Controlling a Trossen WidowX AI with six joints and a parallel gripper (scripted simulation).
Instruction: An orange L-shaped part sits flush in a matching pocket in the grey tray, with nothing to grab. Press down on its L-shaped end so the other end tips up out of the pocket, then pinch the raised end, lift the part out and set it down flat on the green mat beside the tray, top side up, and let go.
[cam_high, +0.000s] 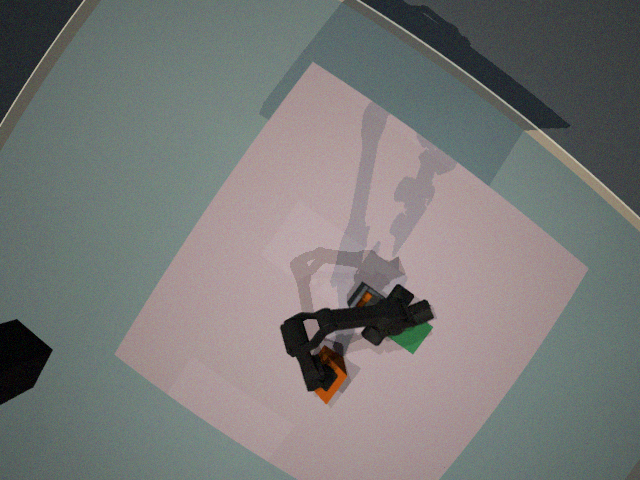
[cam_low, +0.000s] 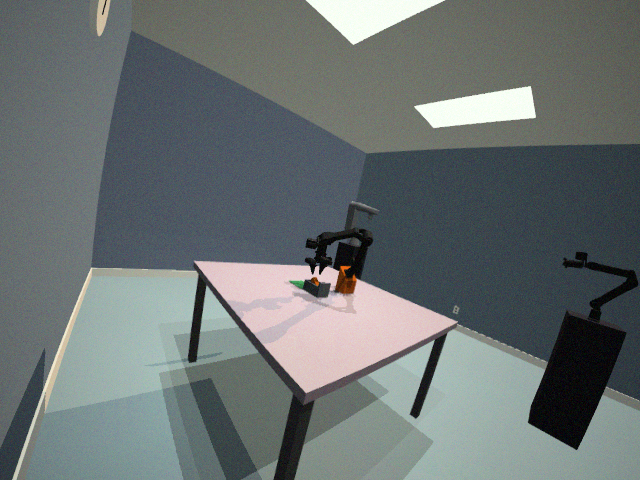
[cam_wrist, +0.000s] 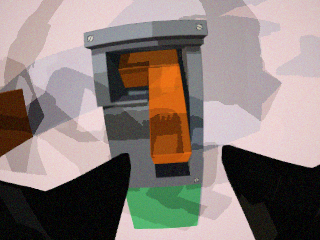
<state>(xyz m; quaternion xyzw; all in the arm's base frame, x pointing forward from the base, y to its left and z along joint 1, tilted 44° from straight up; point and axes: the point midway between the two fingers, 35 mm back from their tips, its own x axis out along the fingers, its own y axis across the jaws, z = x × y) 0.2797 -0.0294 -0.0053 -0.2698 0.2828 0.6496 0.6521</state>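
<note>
Right now my gripper tip is 20 mm past the orange L-shaped part, 40 mm to the right of it and 80 mm above it. Also, from my gripper tip: green mat: 20 mm behind, 140 mm to the right, 130 mm below.
</note>
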